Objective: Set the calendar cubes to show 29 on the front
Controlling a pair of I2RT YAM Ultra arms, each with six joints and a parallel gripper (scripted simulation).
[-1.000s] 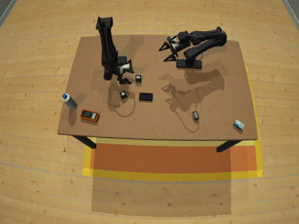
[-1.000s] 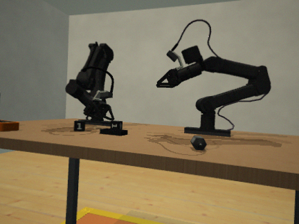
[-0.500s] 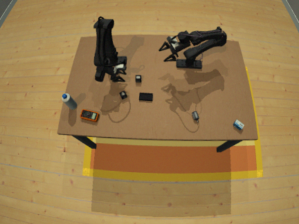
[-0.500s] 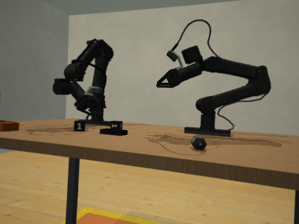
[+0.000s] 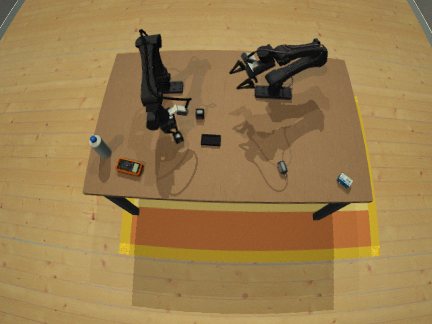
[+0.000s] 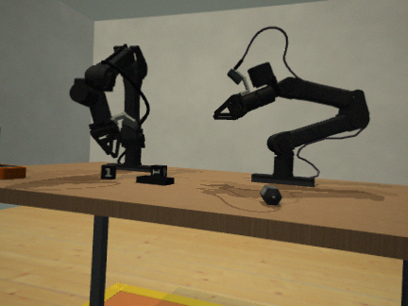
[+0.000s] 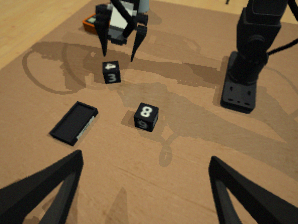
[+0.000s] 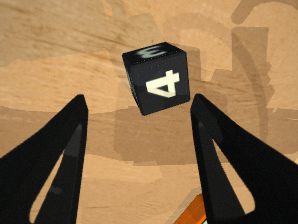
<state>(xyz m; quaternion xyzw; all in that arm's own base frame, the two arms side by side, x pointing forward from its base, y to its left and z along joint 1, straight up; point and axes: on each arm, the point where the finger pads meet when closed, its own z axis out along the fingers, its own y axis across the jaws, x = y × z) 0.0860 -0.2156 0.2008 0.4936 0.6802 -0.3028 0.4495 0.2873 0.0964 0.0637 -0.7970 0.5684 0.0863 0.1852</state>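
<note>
Now: the black calendar tray 170 mm to the left of my right hand, 60 mm below it and 20 mm ahead of it.
</note>
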